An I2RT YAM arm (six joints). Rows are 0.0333 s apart.
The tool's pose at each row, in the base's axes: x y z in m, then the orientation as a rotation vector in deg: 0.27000 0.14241 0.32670 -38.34 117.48 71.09; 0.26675 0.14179 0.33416 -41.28 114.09 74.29; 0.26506 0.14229 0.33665 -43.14 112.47 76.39; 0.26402 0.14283 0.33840 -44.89 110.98 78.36; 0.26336 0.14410 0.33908 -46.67 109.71 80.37; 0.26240 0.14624 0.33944 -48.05 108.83 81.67; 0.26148 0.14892 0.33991 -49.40 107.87 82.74; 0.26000 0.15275 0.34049 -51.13 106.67 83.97; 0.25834 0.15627 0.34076 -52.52 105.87 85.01; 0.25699 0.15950 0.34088 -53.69 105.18 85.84
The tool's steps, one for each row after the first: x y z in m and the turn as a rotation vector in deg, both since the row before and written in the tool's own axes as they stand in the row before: -0.00331 0.00629 -0.00400 -3.78 -0.58 -1.74; -0.00086 0.00285 -0.00066 -2.36 0.09 -0.75; -0.00075 0.00196 -0.00018 -2.22 0.15 -0.66; -0.00025 0.00126 0.00093 -2.21 0.36 -0.50; 0.00006 0.00148 0.00185 -1.52 0.35 -0.44; -0.00014 0.00158 0.00239 -1.37 0.27 -0.56; -0.00007 0.00225 0.00348 -1.66 0.38 -0.75; 0.00028 0.00207 0.00330 -1.34 0.43 -0.47; 0.00022 0.00161 0.00310 -1.10 0.36 -0.42
